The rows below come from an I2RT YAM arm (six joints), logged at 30 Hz.
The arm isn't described. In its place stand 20 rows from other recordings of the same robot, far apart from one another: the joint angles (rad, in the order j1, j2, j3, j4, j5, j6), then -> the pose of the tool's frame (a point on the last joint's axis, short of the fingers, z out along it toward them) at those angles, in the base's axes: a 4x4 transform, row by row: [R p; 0 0 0 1], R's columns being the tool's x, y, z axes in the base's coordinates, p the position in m.
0.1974, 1.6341, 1.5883, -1.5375, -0.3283, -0.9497 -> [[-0.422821 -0.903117 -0.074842 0.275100], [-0.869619 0.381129 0.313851 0.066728], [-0.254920 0.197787 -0.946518 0.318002], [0 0 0 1]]
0.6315, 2.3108, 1.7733, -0.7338, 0.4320, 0.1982 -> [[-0.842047 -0.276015 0.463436 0.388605], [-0.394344 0.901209 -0.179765 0.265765], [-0.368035 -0.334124 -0.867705 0.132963], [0 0 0 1]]
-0.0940, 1.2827, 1.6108, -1.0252, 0.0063, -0.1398 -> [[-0.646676 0.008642 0.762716 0.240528], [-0.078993 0.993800 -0.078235 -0.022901], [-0.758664 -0.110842 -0.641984 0.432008], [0 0 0 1]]
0.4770, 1.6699, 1.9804, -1.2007, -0.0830, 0.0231 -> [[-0.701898 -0.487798 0.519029 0.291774], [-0.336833 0.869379 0.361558 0.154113], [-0.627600 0.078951 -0.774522 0.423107], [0 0 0 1]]
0.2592, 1.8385, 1.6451, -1.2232, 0.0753, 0.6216 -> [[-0.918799 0.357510 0.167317 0.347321], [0.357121 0.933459 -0.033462 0.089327], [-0.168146 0.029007 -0.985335 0.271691], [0 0 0 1]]
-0.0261, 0.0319, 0.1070, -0.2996, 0.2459, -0.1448 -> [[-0.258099 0.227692 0.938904 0.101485], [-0.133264 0.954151 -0.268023 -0.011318], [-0.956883 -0.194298 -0.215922 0.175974], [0 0 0 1]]
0.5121, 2.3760, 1.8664, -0.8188, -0.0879, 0.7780 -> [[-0.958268 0.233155 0.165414 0.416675], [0.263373 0.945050 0.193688 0.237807], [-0.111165 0.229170 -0.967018 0.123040], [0 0 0 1]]
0.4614, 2.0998, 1.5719, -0.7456, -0.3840, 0.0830 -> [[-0.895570 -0.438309 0.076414 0.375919], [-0.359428 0.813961 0.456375 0.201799], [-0.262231 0.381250 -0.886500 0.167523], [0 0 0 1]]
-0.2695, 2.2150, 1.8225, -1.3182, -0.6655, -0.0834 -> [[-0.975529 0.211900 0.058665 0.404565], [0.201480 0.754697 0.624370 -0.088944], [0.088030 0.620911 -0.778923 0.185308], [0 0 0 1]]
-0.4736, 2.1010, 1.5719, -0.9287, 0.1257, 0.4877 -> [[-0.563232 0.825212 0.042373 0.360717], [0.811055 0.561919 -0.162592 -0.189884], [-0.157983 -0.057210 -0.985783 0.160764], [0 0 0 1]]
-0.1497, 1.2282, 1.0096, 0.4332, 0.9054, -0.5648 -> [[-0.278216 0.832480 0.479138 0.269992], [-0.292221 0.401827 -0.867837 -0.069044], [-0.914988 -0.381460 0.131473 0.388039], [0 0 0 1]]
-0.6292, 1.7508, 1.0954, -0.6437, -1.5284, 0.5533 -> [[-0.763443 0.246066 0.597165 0.278305], [0.583251 -0.134508 0.801078 -0.158582], [0.277442 0.959875 -0.040829 0.198744], [0 0 0 1]]
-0.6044, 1.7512, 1.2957, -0.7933, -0.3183, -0.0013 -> [[-0.781149 0.457216 0.425159 0.292600], [0.537973 0.838491 0.086709 -0.188534], [-0.316847 0.296457 -0.900956 0.217051], [0 0 0 1]]
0.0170, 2.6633, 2.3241, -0.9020, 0.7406, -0.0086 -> [[-0.947771 0.197663 0.250318 0.538164], [-0.022462 0.741504 -0.670573 -0.014874], [-0.318159 -0.641172 -0.698336 0.115196], [0 0 0 1]]
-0.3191, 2.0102, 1.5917, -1.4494, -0.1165, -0.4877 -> [[-0.963215 -0.121644 -0.239624 0.332234], [-0.171926 0.964264 0.201586 -0.105409], [0.206539 0.235368 -0.949707 0.203112], [0 0 0 1]]
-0.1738, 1.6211, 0.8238, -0.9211, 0.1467, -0.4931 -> [[-0.929119 -0.329120 -0.168574 0.226924], [-0.312310 0.942521 -0.118813 -0.045124], [0.197989 -0.057744 -0.978502 0.135766], [0 0 0 1]]
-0.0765, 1.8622, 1.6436, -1.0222, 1.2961, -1.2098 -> [[-0.643500 -0.765316 0.014080 0.371419], [-0.205191 0.154751 -0.966410 -0.062835], [0.737431 -0.624774 -0.256619 0.292670], [0 0 0 1]]
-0.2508, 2.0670, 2.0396, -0.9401, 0.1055, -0.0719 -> [[-0.817533 0.246583 0.520420 0.439165], [0.135701 0.960731 -0.242034 -0.116381], [-0.559665 -0.127249 -0.818891 0.308838], [0 0 0 1]]
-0.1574, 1.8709, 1.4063, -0.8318, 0.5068, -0.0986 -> [[-0.972350 0.172061 0.157893 0.365130], [0.067181 0.853637 -0.516517 -0.075446], [-0.223656 -0.491628 -0.841594 0.208374], [0 0 0 1]]
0.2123, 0.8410, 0.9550, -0.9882, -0.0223, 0.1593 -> [[-0.775950 -0.102858 0.622351 0.147330], [-0.005025 0.987593 0.156957 0.032569], [-0.630774 0.118664 -0.766840 0.313684], [0 0 0 1]]
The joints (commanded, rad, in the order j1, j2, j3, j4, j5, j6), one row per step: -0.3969, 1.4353, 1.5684, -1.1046, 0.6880, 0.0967; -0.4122, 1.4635, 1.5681, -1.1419, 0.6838, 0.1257; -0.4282, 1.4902, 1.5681, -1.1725, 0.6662, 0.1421; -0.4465, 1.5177, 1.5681, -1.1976, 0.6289, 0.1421; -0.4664, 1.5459, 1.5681, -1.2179, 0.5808, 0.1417; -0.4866, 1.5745, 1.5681, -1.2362, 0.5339, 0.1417; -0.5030, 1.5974, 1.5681, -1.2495, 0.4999, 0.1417; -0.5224, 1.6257, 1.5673, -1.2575, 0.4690, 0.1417; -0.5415, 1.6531, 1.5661, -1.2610, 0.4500, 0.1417; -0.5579, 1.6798, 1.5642, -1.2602, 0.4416, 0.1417; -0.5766, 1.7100, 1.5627, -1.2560, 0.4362, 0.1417
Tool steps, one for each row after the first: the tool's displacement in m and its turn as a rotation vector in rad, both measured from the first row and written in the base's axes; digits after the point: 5 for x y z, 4 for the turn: 0.00203, -0.00538, -0.00949, 0.0330, 0.0375, -0.0320; 0.00398, -0.01067, -0.01836, 0.0717, 0.0719, -0.0505; 0.00621, -0.01636, -0.02756, 0.1236, 0.1066, -0.0519; 0.00852, -0.02241, -0.03696, 0.1842, 0.1324, -0.0510; 0.01055, -0.02862, -0.04638, 0.2445, 0.1551, -0.0531; 0.01186, -0.03376, -0.05384, 0.2901, 0.1721, -0.0576; 0.01373, -0.04052, -0.06289, 0.3347, 0.1895, -0.0674; 0.01523, -0.04761, -0.07159, 0.3676, 0.2065, -0.0819; 0.01684, -0.05438, -0.08015, 0.3900, 0.2240, -0.0978; 0.01844, -0.06235, -0.08969, 0.4103, 0.2417, -0.1171
